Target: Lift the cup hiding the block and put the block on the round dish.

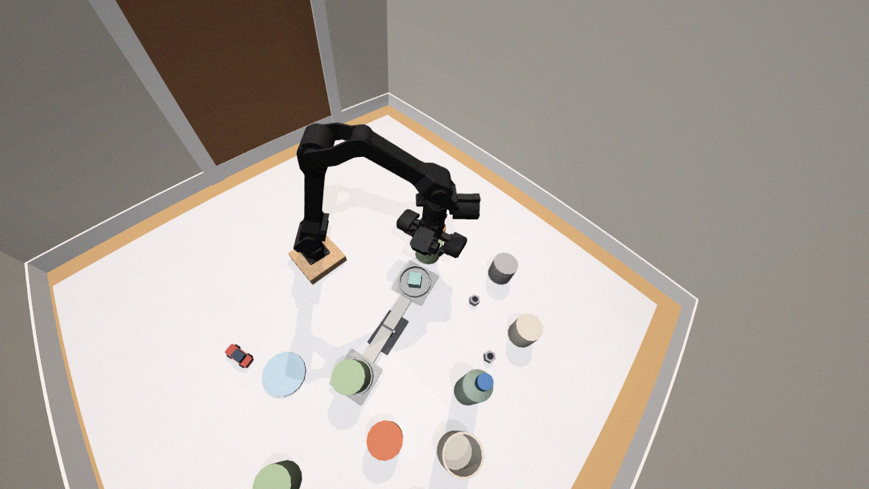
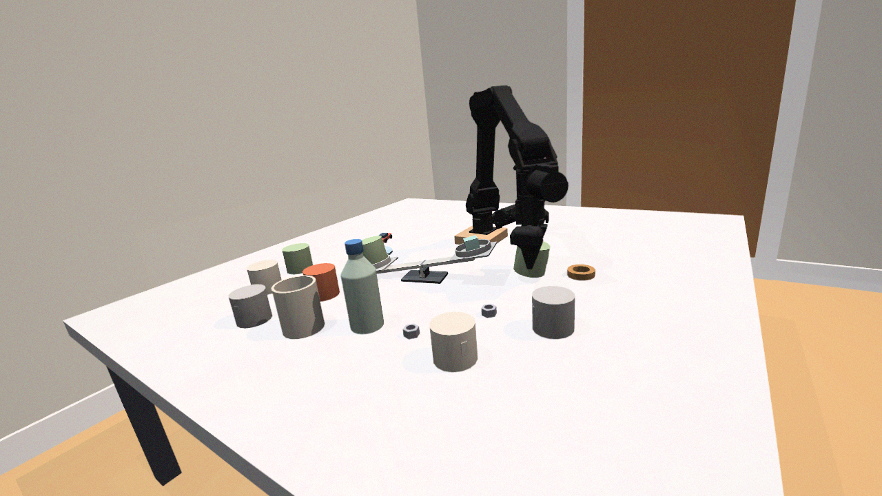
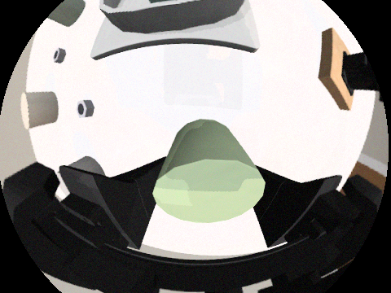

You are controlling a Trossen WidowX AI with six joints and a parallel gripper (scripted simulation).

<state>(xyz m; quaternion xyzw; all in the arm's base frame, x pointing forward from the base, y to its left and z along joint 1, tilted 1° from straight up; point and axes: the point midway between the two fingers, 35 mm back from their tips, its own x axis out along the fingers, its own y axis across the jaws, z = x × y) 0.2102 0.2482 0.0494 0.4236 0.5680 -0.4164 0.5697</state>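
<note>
My gripper tip is 11 cm to the left of the pale green block, 7 cm short of it and 5 cm below it. Round my gripper tip: bottle (33 cm ahead, 19 cm to the right, 8 cm above); dish (48 cm to the right, 3 cm below, 2 cm ahead); orange cup (39 cm to the right, 26 cm ahead).
</note>
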